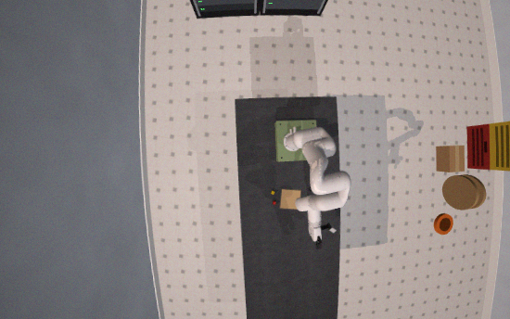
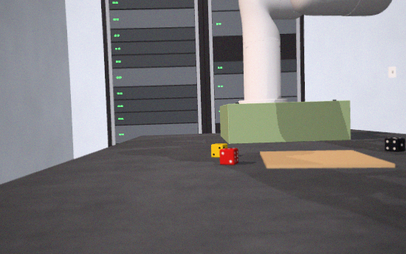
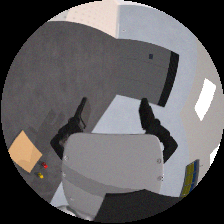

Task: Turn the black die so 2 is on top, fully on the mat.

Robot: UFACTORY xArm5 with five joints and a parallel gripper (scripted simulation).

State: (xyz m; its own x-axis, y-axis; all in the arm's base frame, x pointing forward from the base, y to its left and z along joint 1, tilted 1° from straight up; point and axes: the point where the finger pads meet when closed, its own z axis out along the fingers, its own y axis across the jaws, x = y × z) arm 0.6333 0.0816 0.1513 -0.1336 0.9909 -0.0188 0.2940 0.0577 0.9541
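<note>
Now: hand 290 mm past the yellow die, 230 mm to the left of it and 230 mm above it. The rest, counted from my hand: tan mat (230 mm below, 230 mm behind, 100 mm to the right); red die (230 mm below, 220 mm to the right, 210 mm behind); black die (290 mm behind, 230 mm below, 50 mm to the left).
</note>
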